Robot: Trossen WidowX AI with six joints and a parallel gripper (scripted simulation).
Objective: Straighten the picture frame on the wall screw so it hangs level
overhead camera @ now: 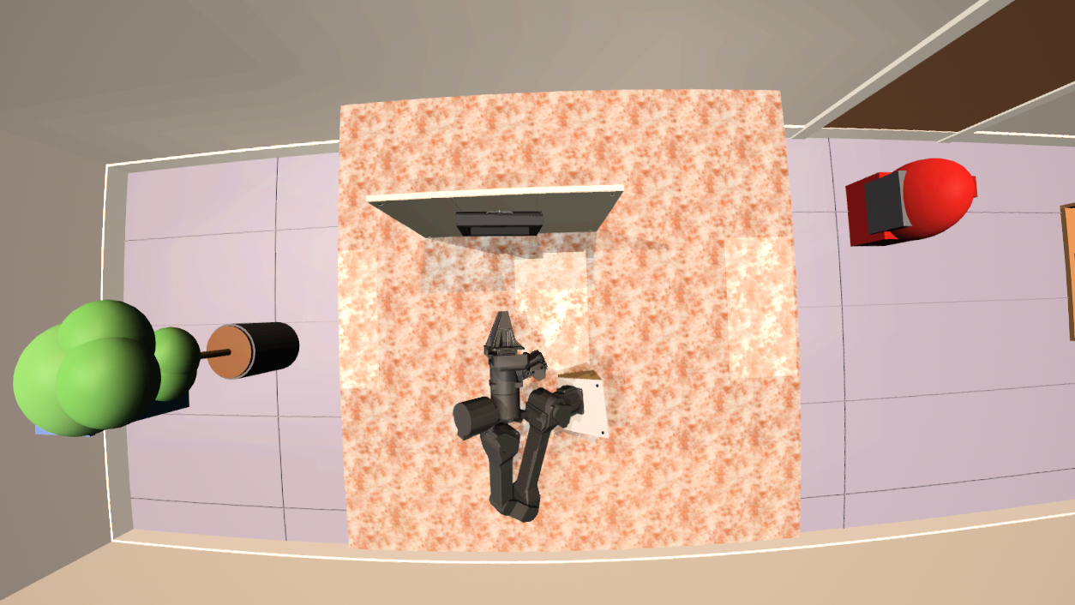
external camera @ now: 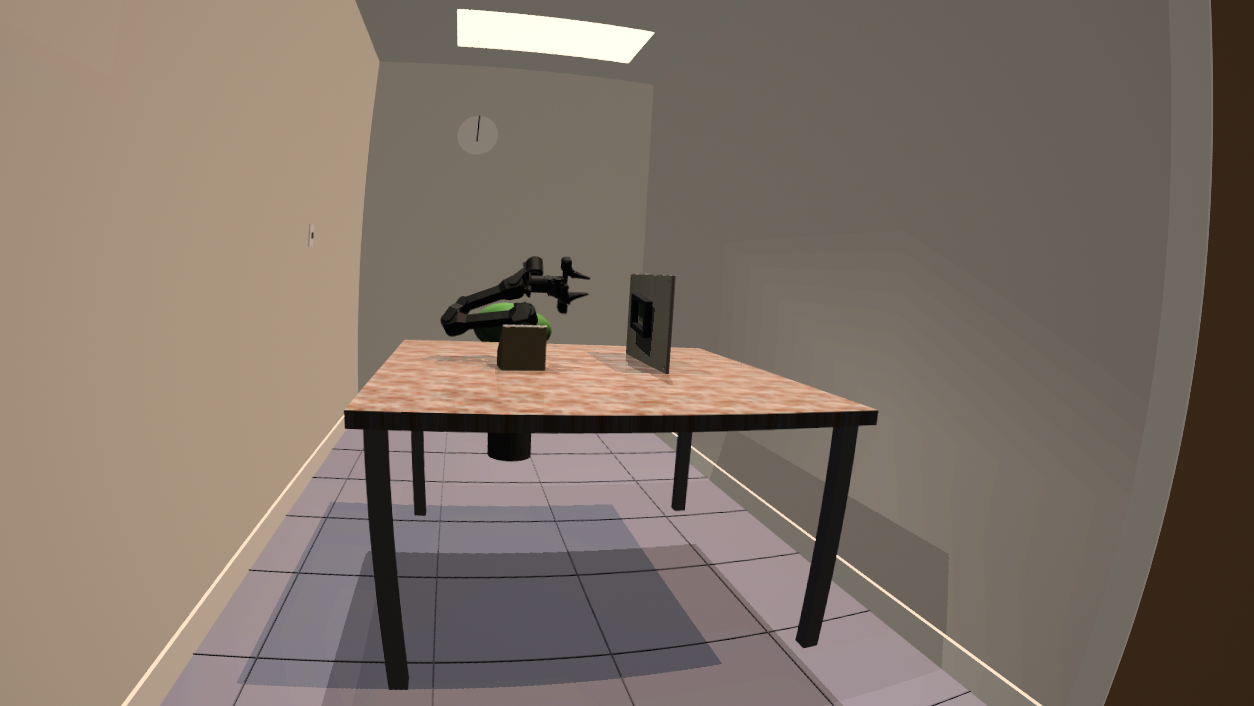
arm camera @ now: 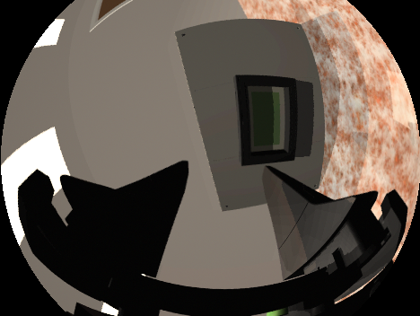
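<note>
Now: the picture frame 20 cm ahead of my gripper tip and 9 cm below it. Also, from my gripper tip: wall panel 21 cm ahead, 10 cm below.
</note>
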